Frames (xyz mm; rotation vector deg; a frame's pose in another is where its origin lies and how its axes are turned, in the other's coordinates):
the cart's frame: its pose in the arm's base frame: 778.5 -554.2 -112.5 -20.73 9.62 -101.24
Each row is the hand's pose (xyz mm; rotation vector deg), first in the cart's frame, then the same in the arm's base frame.
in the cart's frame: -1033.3 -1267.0 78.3 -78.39 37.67 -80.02
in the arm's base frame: -171.6 743.3 192.4 41.50 -86.60 118.38
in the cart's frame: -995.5 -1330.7 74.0 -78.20 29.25 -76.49
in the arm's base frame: -239.0 720.8 213.6 50.93 -84.45 122.11
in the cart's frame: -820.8 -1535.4 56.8 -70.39 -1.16 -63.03
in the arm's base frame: -467.0 596.4 286.5 85.35 -67.81 137.09
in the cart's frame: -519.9 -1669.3 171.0 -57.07 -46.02 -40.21
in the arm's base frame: -609.8 344.3 480.3 -114.48 20.65 -110.60
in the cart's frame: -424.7 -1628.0 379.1 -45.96 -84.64 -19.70
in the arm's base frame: -520.6 259.6 677.7 -127.87 -16.38 -71.83
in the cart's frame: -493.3 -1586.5 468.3 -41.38 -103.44 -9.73
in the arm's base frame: -439.8 324.1 738.5 -132.50 -31.66 -50.52
